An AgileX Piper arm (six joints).
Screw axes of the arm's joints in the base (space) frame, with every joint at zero. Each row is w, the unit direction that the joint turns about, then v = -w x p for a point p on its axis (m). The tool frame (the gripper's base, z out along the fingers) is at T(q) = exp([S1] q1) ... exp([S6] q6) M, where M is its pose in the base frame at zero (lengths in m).
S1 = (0, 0, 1, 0.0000, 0.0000, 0.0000)
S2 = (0, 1, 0, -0.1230, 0.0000, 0.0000)
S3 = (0, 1, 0, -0.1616, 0.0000, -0.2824)
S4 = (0.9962, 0, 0.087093, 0.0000, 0.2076, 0.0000)
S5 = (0, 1, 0, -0.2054, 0.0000, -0.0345)
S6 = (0.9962, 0, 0.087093, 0.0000, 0.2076, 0.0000)
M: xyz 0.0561 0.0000 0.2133 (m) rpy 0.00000 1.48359 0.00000 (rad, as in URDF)
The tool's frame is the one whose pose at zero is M.
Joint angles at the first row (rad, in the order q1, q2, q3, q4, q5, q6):
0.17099 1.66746 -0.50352 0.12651 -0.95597 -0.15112
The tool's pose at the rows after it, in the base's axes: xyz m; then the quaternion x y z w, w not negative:
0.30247 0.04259 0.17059 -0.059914 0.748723 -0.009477 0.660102
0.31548 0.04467 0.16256 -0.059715 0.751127 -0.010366 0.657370
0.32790 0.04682 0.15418 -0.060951 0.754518 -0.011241 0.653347
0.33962 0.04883 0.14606 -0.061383 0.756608 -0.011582 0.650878
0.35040 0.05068 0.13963 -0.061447 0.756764 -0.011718 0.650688
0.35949 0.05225 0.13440 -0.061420 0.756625 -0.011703 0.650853
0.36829 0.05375 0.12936 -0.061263 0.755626 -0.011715 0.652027
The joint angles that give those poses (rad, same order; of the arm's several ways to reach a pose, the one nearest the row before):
0.17099 1.72812 -0.54024 0.12650 -0.97498 -0.15187
0.17099 1.78867 -0.58642 0.12807 -0.98214 -0.15187
0.17101 1.84558 -0.63266 0.12810 -0.98213 -0.15343
0.17100 1.89911 -0.67774 0.12809 -0.98404 -0.15343
0.17101 1.94469 -0.72087 0.12809 -0.98599 -0.15343
0.17101 1.98175 -0.75836 0.12810 -0.98598 -0.15343
0.17098 2.01759 -0.79538 0.12807 -0.98791 -0.15342

